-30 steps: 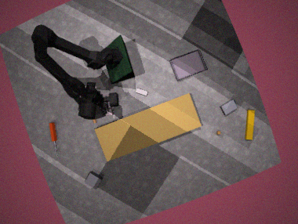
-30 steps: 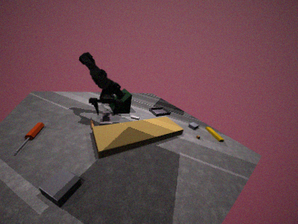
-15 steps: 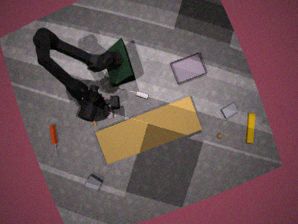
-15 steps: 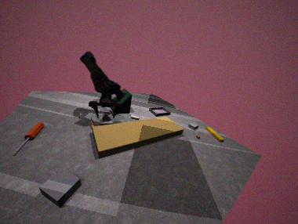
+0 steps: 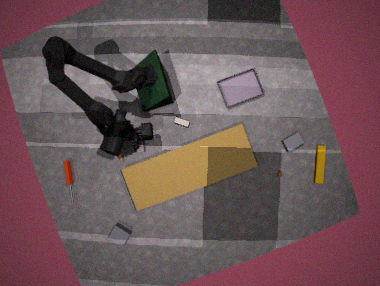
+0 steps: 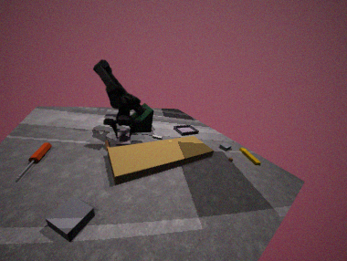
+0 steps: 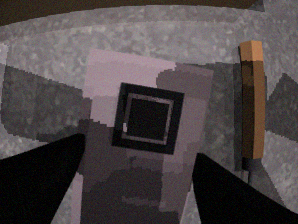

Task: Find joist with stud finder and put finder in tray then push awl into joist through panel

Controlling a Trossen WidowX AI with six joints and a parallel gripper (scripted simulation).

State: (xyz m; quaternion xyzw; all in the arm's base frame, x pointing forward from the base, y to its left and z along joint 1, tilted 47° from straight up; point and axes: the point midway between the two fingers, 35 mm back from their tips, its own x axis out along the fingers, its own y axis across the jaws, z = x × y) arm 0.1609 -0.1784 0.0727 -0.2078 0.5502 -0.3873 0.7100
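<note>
The stud finder lies 2 cm above my gripper tip and 1 cm ahead of it. The rest, counted from my gripper tip: orange-handled screwdriver (35 cm to the right, 6 cm ahead, 1 cm below); orange awl (8 cm to the right, 2 cm below, 2 cm behind); white piece (21 cm to the left, 2 cm below, 2 cm ahead).
</note>
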